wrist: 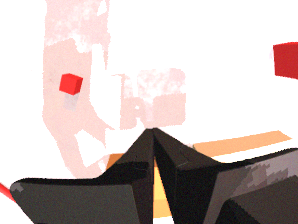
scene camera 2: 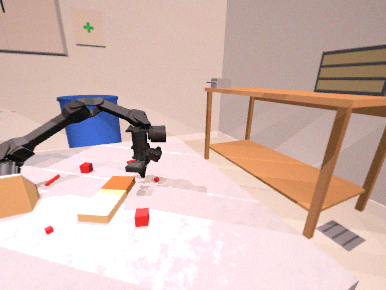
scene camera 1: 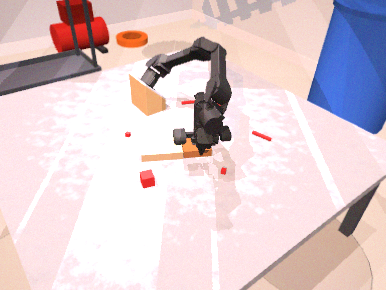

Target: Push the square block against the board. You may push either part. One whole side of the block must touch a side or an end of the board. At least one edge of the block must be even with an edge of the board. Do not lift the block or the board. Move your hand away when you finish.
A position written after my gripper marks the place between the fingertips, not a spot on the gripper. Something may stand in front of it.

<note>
My gripper (scene camera 1: 200, 154) is shut, holding nothing. I also see a pale tan board (scene camera 1: 152, 148).
The pale tan board also shows in the wrist view (wrist: 245, 147). My gripper is seen too in the wrist view (wrist: 151, 133) and in scene camera 2 (scene camera 2: 143, 177).
</note>
